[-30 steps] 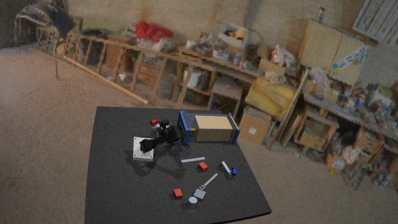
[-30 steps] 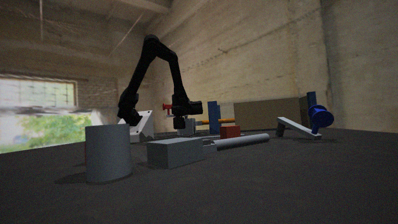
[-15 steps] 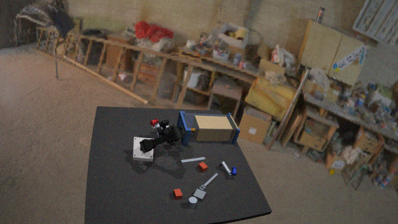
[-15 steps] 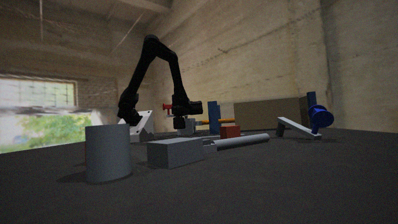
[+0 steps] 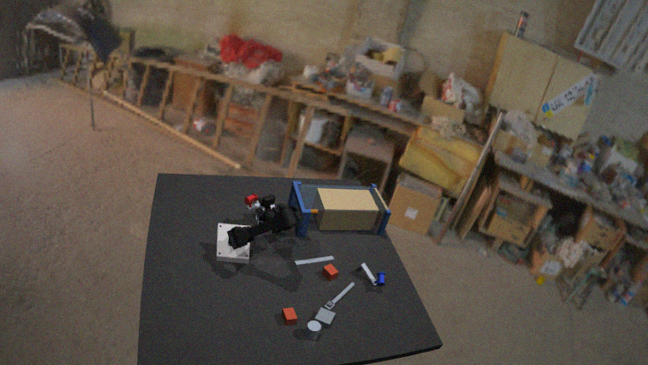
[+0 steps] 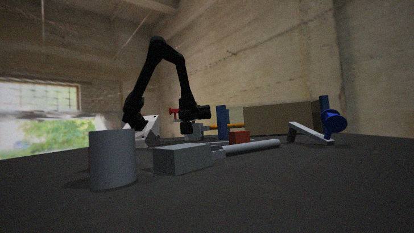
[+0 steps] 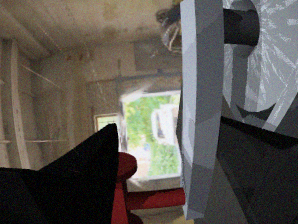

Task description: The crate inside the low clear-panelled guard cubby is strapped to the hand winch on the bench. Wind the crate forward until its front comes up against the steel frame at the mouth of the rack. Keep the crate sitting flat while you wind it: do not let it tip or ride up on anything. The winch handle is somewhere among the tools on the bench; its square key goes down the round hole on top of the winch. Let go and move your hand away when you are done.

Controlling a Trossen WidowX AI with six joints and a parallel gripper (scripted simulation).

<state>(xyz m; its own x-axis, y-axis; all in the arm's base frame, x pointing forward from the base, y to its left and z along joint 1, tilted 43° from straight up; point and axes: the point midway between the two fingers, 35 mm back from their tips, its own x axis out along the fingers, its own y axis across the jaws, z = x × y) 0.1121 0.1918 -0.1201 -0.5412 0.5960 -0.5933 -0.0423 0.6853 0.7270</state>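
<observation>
Right now the red knob is 4 cm behind my gripper tip, 3 cm to the right of it and 2 cm above it. The rest, counted from my gripper tip: grey winch: 10 cm below, 3 cm ahead, 1 cm to the left; grey bar: 29 cm ahead, 25 cm to the right, 13 cm below; clear-panelled cubby: 45 cm ahead, 8 cm to the left, 1 cm below.
</observation>
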